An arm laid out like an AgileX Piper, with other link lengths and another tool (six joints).
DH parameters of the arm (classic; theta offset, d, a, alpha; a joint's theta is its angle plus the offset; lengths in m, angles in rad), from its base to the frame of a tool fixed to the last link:
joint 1: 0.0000 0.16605 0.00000 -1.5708
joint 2: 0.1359 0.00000 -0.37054 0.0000
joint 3: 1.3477 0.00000 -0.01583 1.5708
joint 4: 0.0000 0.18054 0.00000 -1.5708
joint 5: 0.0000 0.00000 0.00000 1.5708
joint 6: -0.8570 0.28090 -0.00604 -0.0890
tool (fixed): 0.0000 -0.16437 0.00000 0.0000
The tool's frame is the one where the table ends.
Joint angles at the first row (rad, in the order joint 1, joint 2, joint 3, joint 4, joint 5, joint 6):
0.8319, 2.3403, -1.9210, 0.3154, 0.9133, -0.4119
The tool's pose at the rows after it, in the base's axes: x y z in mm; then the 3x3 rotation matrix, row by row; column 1 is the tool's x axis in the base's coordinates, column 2 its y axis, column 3 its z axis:
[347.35 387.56 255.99], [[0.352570 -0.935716 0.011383], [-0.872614 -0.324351 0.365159], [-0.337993 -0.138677 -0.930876]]
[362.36 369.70 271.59], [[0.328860 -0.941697 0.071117], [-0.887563 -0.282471 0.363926], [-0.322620 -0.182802 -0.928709]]
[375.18 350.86 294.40], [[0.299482 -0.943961 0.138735], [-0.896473 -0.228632 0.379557], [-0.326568 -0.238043 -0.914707]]
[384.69 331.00 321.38], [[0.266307 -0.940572 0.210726], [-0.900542 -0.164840 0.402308], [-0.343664 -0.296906 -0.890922]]
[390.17 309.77 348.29], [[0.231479 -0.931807 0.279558], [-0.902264 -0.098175 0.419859], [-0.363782 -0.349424 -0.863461]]
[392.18 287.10 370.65], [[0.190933 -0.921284 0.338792], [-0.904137 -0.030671 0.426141], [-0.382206 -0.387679 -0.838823]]
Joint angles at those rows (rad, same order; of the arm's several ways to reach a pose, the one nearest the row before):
0.7964, 2.3252, -1.9210, 0.2655, 0.9088, -0.3872
0.7586, 2.2942, -1.9210, 0.2249, 0.9023, -0.3683
0.7200, 2.2503, -1.9203, 0.1986, 0.8880, -0.3491
0.6823, 2.1973, -1.9160, 0.1810, 0.8677, -0.3265
0.6461, 2.1395, -1.9022, 0.1656, 0.8456, -0.3013
0.6104, 2.0810, -1.8709, 0.1506, 0.8200, -0.2726

